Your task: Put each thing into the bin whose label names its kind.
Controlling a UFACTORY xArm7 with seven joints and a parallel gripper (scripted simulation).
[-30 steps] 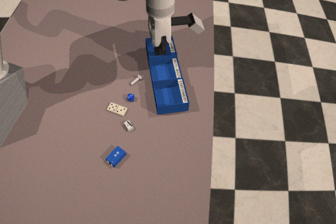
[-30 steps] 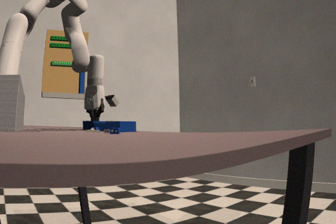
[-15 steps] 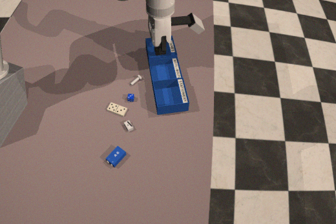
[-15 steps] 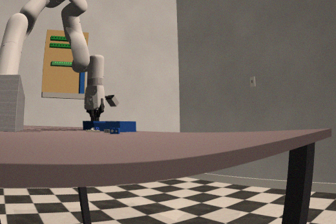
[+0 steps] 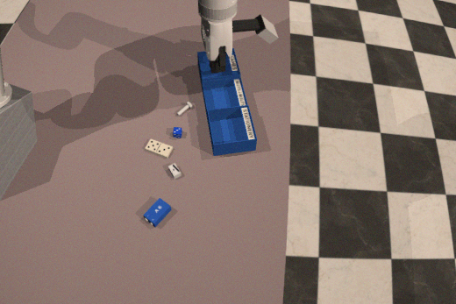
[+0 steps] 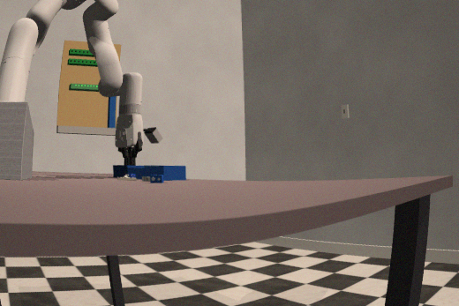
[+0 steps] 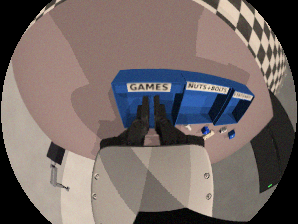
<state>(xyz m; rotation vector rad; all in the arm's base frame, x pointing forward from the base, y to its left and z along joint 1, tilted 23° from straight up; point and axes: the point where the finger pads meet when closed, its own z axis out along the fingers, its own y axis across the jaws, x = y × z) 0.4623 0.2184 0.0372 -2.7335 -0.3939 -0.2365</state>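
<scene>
My hand is 25 cm to the left of the white sharpener, 6 cm past it and 3 cm above it. The rest, counted from my hand: blue three-part bin 8 cm to the right, 2 cm below, 2 cm ahead; blue die 17 cm to the right, 6 cm behind, 4 cm below; bolt 10 cm to the right, 6 cm behind, 4 cm below.
</scene>
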